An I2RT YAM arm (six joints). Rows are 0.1 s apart.
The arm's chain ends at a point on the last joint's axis. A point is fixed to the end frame.
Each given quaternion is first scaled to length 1.
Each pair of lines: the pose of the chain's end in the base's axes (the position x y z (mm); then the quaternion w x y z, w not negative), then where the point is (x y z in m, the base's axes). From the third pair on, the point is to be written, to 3 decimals.
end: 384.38 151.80 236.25 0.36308 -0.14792 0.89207 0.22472
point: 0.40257 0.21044 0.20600
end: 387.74 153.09 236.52 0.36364 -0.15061 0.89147 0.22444
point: 0.40575 0.21175 0.20620
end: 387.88 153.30 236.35 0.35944 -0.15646 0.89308 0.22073
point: 0.405 0.212 0.205
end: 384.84 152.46 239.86 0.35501 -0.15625 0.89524 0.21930
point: 0.402 0.211 0.208
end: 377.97 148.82 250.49 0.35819 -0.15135 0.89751 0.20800
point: 0.396 0.206 0.218
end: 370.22 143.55 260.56 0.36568 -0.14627 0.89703 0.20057
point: 0.390 0.200 0.228
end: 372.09 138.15 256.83 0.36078 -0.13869 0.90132 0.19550
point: 0.392 0.194 0.224
